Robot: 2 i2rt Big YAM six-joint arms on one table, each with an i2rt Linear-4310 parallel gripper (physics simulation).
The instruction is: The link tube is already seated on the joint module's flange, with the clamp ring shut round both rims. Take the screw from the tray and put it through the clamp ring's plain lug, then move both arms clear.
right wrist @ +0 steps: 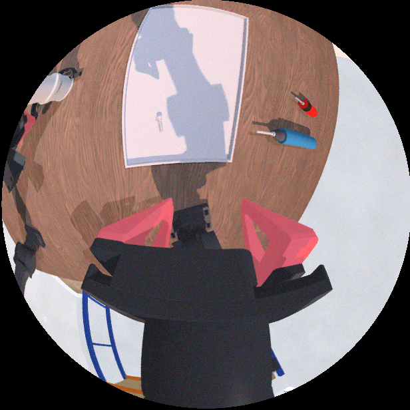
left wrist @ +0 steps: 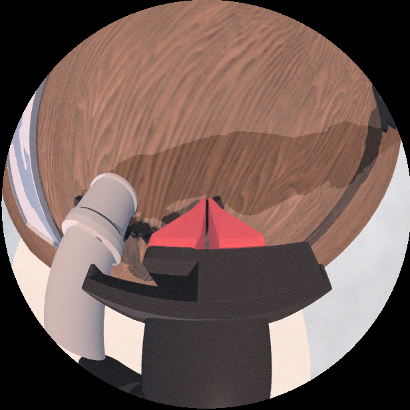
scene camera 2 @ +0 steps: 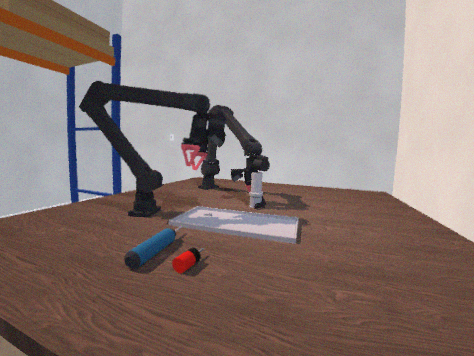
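Observation:
The pale link tube stands upright on the table behind the tray. It also shows in the left wrist view and at the edge of the right wrist view. Dark clamp ring parts show at its foot. My left gripper is shut and empty. It is low beside the tube, just right of the dark parts, and mostly hidden behind the tube in the scene view. The small screw lies in the grey tray. My right gripper is open and empty, high above the table behind the tray.
A blue-handled tool and a short red-handled tool lie in front of the tray. A blue and orange shelf rack stands at the far left. Both arm bases stand behind the tray.

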